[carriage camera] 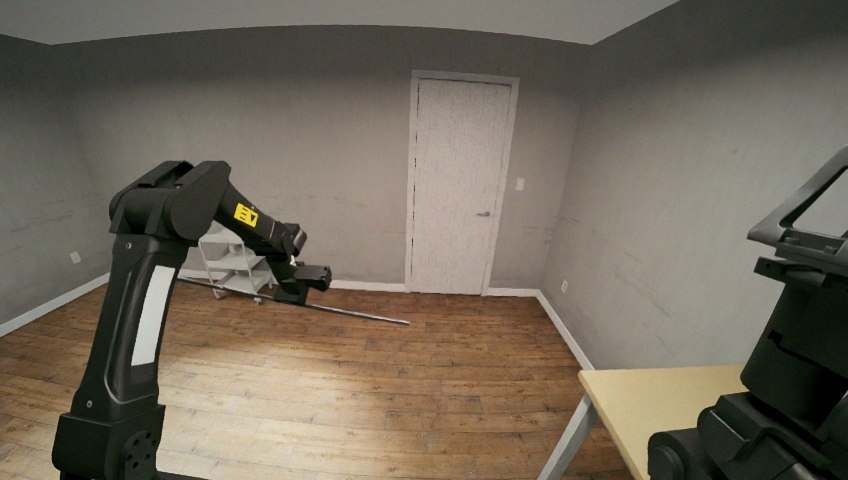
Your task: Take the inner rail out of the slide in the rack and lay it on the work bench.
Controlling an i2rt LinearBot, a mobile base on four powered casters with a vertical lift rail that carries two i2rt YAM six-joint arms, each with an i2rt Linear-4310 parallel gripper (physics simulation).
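Places are measured from the left arm's base along level axes (x right, y down, z ahead), in metres.
Where they show: left gripper, fingertip midpoint: (pixel 302 305).
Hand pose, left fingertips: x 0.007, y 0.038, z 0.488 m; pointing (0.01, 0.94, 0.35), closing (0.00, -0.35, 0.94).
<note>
Each offset is from my left fingertips to the top centre of the thing. "pt": to the spot under its first point. Level surfaces: height alone.
The inner rail {pt dx +0.154, dy +0.030, dz +0.011 m} (pixel 357 314), a long thin grey strip, is held in the air above the floor by my left gripper (pixel 292 296), which is shut on it. The rail slants slightly down toward the right of the picture, and its far left part passes behind the left arm. The work bench {dy +0.216 m} (pixel 660 392) has a pale yellow top and shows at the lower right, apart from the rail. My right gripper (pixel 800 240) is raised at the right edge, above the bench, partly cut off by the picture's edge; it is open. The rack and the slide do not show.
A white shelf cart (pixel 229 262) stands near the back wall, partly behind the left arm. A closed white door (pixel 458 184) is in the back wall. The bench's grey leg {pt dx +0.901, dy +0.503, dz -0.088 m} (pixel 569 438) stands on the wooden floor {dy +1.130 m} (pixel 357 392). The right arm covers part of the bench.
</note>
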